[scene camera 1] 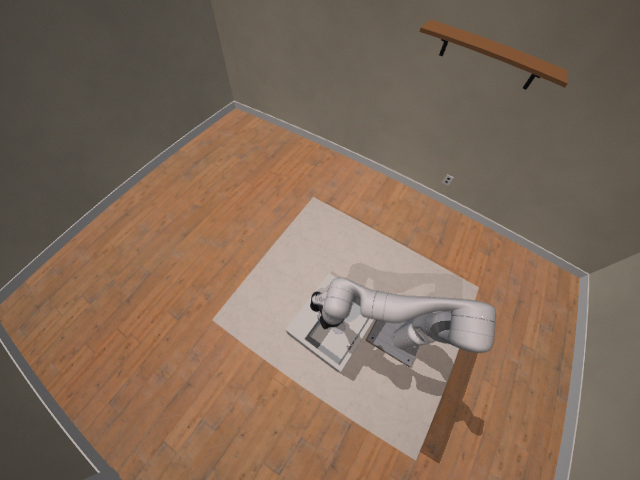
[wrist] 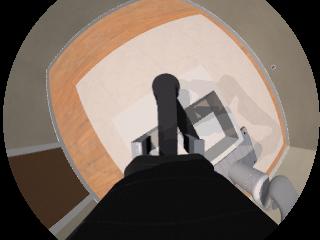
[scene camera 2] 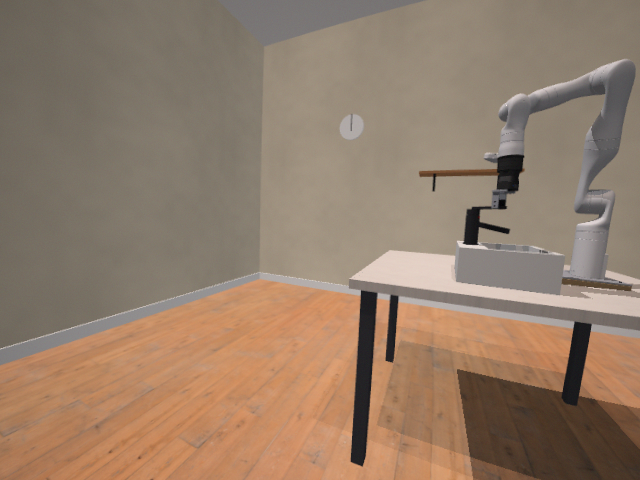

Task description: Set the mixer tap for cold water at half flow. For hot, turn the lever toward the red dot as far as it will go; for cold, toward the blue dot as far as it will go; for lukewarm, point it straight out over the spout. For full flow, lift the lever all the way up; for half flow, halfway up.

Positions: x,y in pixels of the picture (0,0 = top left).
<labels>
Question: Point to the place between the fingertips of the gripper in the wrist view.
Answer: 167,142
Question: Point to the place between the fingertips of the gripper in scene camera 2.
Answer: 498,208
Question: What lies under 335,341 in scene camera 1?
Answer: A white sink block.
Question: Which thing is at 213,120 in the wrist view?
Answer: A white sink block.
</labels>
